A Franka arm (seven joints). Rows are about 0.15 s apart.
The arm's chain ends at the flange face. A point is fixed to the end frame.
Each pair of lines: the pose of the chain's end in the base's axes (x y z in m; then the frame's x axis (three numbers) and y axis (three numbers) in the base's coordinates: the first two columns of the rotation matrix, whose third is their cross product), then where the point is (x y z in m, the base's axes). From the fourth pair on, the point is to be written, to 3 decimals.
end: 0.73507 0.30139 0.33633 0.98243 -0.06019 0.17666 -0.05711 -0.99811 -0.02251
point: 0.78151 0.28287 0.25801
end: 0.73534 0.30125 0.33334 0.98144 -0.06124 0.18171 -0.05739 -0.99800 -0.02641
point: 0.78219 0.28299 0.25520
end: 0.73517 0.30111 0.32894 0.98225 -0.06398 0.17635 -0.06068 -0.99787 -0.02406
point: 0.78152 0.28254 0.25058
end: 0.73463 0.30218 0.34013 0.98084 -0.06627 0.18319 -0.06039 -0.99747 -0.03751
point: 0.782 0.285 0.262
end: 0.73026 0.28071 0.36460 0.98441 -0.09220 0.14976 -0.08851 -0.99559 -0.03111
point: 0.774 0.262 0.285
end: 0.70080 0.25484 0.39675 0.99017 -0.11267 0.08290 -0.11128 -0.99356 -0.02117
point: 0.739 0.235 0.314
